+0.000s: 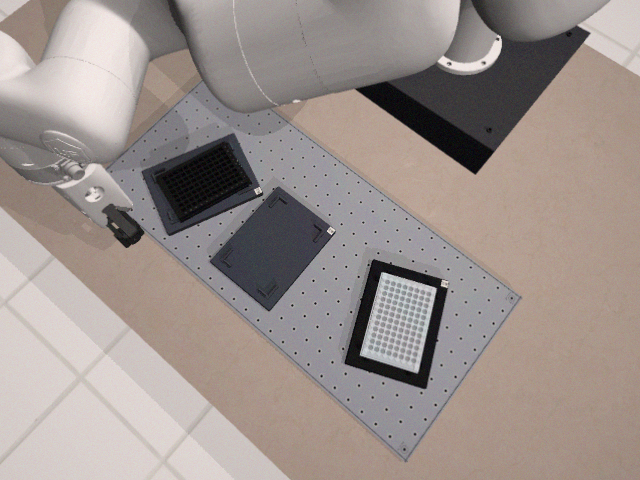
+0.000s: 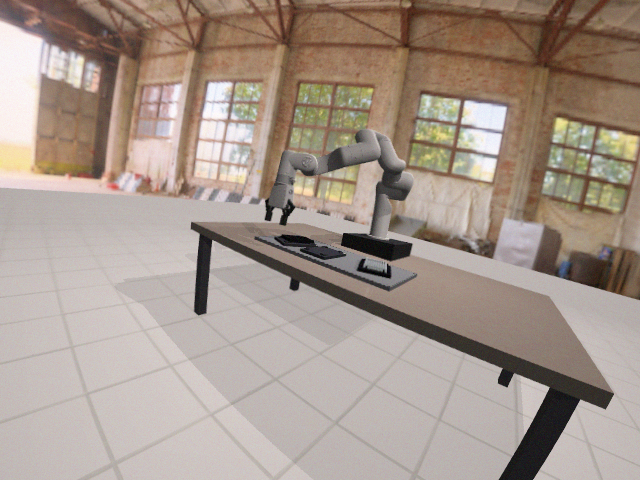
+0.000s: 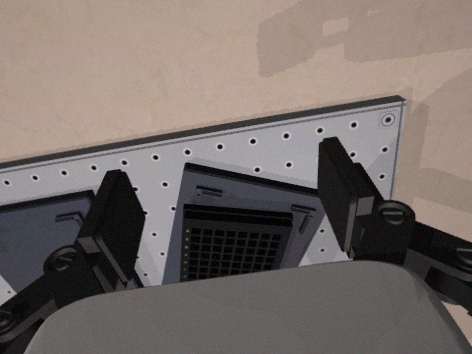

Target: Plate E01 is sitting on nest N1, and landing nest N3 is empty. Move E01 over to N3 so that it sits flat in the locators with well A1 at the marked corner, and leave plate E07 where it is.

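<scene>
The nest names and plate names are too small to read. A black well plate [image 1: 204, 180] [image 2: 294, 239] [image 3: 235, 245] sits on a dark blue nest [image 1: 169, 226] [image 3: 250, 187] at the left, turned slightly out of line with it. An empty dark nest [image 1: 273, 248] [image 2: 323, 252] [image 3: 35, 240] with corner locators and a white tag lies in the middle. A white well plate [image 1: 399, 322] [image 2: 375, 266] sits on a black nest [image 1: 356, 338] at the right. My gripper [image 1: 129, 237] [image 2: 276, 222] [image 3: 225, 179] is open and empty, raised above the table beyond the black plate's outer side.
The perforated grey board [image 1: 372, 408] [image 2: 398, 282] [image 3: 280, 125] carries all three nests on the brown table [image 1: 542, 392] [image 2: 496, 320] [image 3: 125, 65]. The arm's black base block [image 1: 496, 103] [image 2: 377, 246] stands behind the board. The table's edge lies close to the gripper.
</scene>
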